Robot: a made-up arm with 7 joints.
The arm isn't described. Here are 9 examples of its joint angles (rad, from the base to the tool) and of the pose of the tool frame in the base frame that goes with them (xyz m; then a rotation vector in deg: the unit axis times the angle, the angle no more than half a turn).
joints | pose
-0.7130 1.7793 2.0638 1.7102 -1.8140 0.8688 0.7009 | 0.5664 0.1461 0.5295 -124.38 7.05 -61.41
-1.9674 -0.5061 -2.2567 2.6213 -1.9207 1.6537 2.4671 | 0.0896 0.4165 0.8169 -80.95 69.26 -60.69
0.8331 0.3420 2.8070 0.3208 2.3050 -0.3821 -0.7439 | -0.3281 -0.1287 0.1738 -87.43 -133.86 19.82
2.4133 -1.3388 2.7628 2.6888 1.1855 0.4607 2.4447 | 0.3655 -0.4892 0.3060 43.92 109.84 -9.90
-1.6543 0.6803 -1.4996 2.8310 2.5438 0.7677 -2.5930 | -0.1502 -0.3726 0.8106 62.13 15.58 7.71
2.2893 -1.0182 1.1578 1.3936 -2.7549 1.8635 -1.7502 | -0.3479 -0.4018 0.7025 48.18 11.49 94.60
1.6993 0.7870 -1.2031 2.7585 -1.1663 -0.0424 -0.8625 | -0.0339 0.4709 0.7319 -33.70 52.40 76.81
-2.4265 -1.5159 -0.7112 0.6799 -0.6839 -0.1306 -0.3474 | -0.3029 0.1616 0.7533 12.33 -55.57 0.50
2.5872 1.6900 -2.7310 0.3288 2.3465 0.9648 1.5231 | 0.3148 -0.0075 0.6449 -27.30 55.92 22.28
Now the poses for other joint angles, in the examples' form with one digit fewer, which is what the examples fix.
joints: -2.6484 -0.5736 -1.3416 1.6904 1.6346 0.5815 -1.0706
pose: -0.222 0.496 0.648 -37.6 -47.2 27.1
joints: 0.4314 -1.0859 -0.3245 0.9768 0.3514 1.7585 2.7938
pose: 0.259 0.010 0.682 -53.0 145.2 48.8
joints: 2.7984 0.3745 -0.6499 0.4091 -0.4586 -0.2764 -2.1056
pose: -0.138 0.270 0.044 -123.8 114.2 27.7
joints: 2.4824 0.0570 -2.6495 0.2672 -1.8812 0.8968 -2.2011
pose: 0.298 -0.106 0.076 -47.9 147.0 -89.4
